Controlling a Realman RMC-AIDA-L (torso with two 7-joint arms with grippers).
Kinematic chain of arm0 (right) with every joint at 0, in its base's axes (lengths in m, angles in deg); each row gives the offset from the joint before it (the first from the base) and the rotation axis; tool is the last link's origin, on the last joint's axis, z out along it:
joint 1: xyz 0 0 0.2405 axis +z
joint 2: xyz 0 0 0 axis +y
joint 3: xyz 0 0 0.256 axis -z
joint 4: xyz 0 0 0 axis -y
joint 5: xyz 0 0 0.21 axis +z
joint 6: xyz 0 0 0 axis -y
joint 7: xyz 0 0 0.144 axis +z
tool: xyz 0 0 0
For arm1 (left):
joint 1: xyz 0 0 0.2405 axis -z
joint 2: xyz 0 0 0 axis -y
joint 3: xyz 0 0 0.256 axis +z
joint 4: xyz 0 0 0 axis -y
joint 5: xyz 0 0 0.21 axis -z
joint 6: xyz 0 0 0 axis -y
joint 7: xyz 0 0 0.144 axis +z
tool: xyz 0 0 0
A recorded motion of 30 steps. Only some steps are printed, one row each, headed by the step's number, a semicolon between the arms.
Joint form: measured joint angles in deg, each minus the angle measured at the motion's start. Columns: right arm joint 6, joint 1, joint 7, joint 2, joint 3, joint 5, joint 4; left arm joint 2, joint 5, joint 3, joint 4, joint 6, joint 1, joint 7.
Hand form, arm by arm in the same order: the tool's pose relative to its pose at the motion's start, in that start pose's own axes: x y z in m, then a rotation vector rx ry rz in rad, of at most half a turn. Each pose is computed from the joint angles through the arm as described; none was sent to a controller.
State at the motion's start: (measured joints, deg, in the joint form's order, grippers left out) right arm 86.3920 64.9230 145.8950 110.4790 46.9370 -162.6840 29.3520; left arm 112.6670 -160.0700 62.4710 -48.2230 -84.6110 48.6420 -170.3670
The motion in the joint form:
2: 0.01 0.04 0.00 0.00 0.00 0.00 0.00; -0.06 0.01 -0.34 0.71 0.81 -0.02 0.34
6: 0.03 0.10 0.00 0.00 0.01 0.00 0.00; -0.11 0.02 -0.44 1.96 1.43 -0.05 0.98
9: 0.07 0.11 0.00 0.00 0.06 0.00 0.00; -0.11 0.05 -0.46 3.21 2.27 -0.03 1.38
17: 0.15 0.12 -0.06 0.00 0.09 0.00 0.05; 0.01 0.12 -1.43 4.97 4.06 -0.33 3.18
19: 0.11 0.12 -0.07 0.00 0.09 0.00 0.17; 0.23 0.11 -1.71 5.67 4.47 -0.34 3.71
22: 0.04 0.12 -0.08 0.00 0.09 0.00 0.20; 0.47 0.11 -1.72 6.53 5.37 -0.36 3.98
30: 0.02 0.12 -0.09 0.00 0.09 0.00 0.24; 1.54 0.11 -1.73 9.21 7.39 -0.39 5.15
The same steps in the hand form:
2: -0.0002 0.0002 -0.0001 0.0000 -0.0001 -0.0006; 0.0002 -0.0018 0.0019 -0.0017 0.0048 -0.0034
6: -0.0006 0.0005 -0.0003 0.0001 -0.0002 -0.0017; -0.0020 -0.0037 0.0060 -0.0030 -0.0041 -0.0017
9: -0.0005 0.0006 -0.0003 0.0003 0.0009 -0.0023; -0.0035 -0.0050 0.0101 -0.0039 -0.0096 -0.0022
17: -0.0005 0.0007 -0.0005 0.0004 0.0016 -0.0040; -0.0061 -0.0087 0.0169 -0.0139 -0.0053 0.0023
19: -0.0009 0.0006 -0.0009 0.0018 -0.0007 -0.0048; -0.0078 -0.0081 0.0202 -0.0198 -0.0100 0.0049
22: -0.0012 0.0005 -0.0010 0.0028 -0.0021 -0.0051; -0.0091 -0.0075 0.0243 -0.0219 -0.0109 0.0055
30: -0.0013 0.0004 -0.0012 0.0033 -0.0030 -0.0055; -0.0163 -0.0026 0.0385 -0.0358 -0.0298 0.0160

